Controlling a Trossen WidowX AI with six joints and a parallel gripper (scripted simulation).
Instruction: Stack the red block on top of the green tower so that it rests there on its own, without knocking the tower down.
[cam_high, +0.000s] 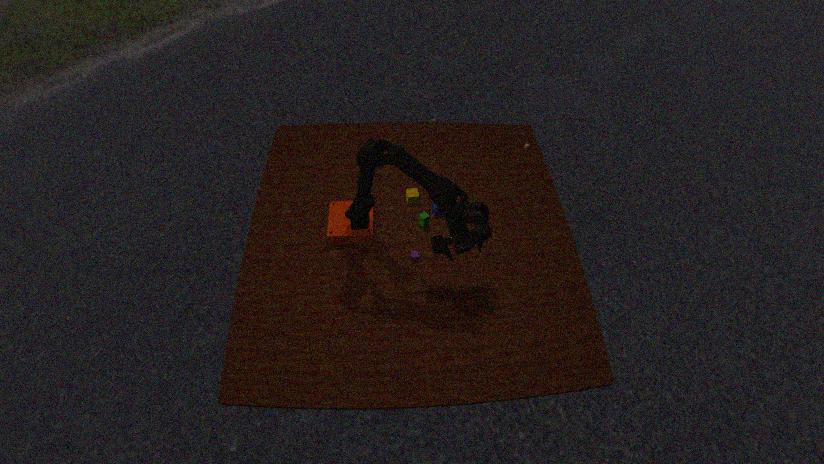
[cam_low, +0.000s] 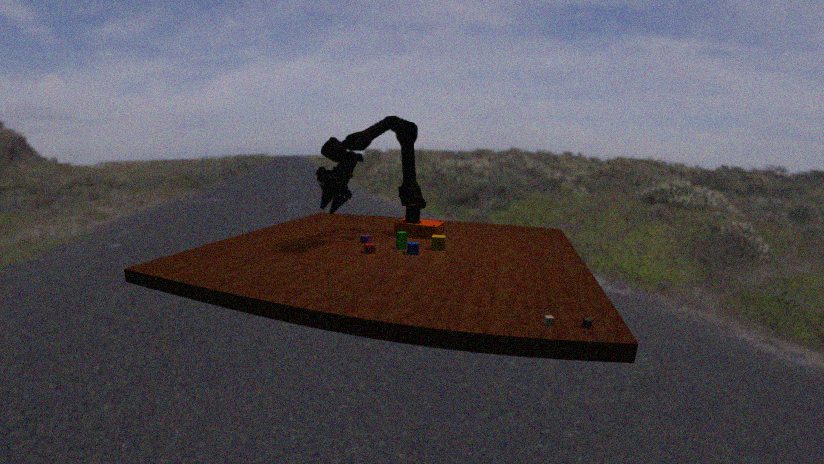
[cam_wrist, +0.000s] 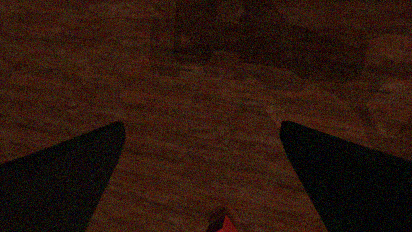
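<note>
My gripper tip is now 150 mm to the right of the red block and 110 mm above it. Also, from my gripper tip: blue block 280 mm to the left, 110 mm below, 40 mm behind; purple block 150 mm behind, 120 mm below, 90 mm to the left; yellow block 360 mm to the left, 130 mm behind, 110 mm below.
</note>
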